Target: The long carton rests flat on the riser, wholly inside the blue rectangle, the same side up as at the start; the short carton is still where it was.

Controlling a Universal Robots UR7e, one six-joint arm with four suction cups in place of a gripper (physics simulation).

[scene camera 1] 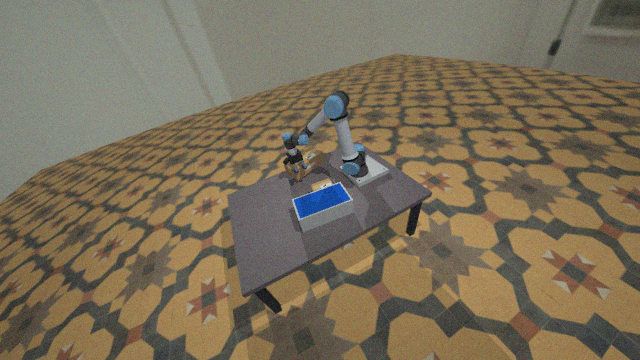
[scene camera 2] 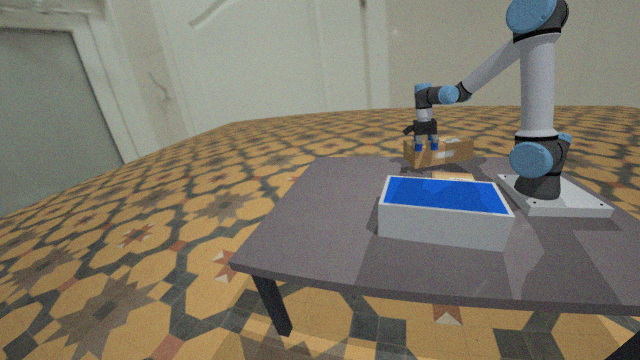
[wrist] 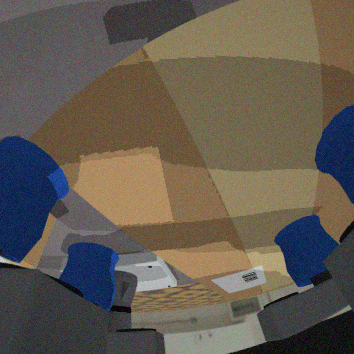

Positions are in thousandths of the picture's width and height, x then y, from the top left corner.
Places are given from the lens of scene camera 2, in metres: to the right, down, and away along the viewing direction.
long carton (scene camera 2: 709, 410): 0.64, -0.16, 0.96
riser (scene camera 2: 737, 596): 0.40, 0.09, 0.52
The marked spots on the long carton and the riser are 0.57 m apart.
